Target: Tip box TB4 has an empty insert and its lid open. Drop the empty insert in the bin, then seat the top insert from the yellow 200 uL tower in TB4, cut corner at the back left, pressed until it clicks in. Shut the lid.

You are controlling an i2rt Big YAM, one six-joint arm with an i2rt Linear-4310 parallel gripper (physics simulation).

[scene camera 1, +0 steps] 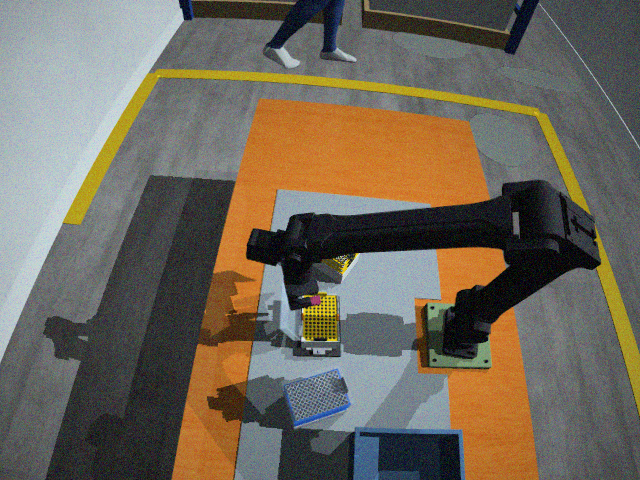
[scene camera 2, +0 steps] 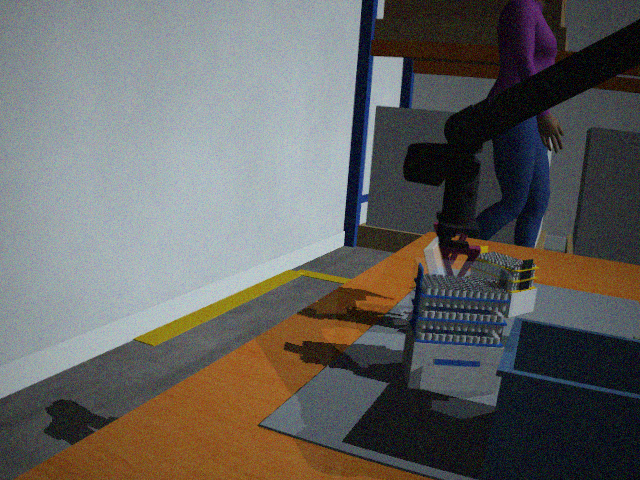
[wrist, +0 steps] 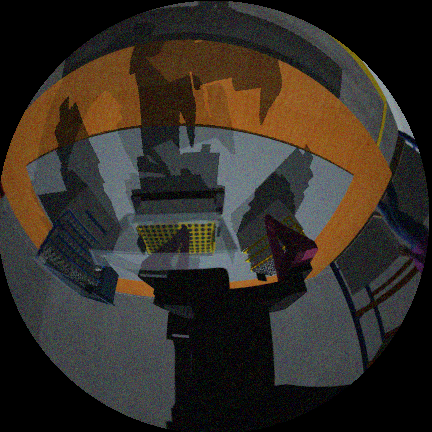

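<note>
Tip box TB4 stands on the grey mat with the yellow perforated insert lying in its top and no tips visible in it. Its clear lid stands open on the left side in scene camera 1. My gripper is open and empty, above the box's far part; one finger overlaps the insert in the wrist view. The yellow tower stands behind the box, turned at an angle. The bin is at the near right.
A blue tower of stacked tip inserts stands in front of TB4, between the box and the near end of the mat. The arm's green base plate is to the right. A person stands beyond the orange table.
</note>
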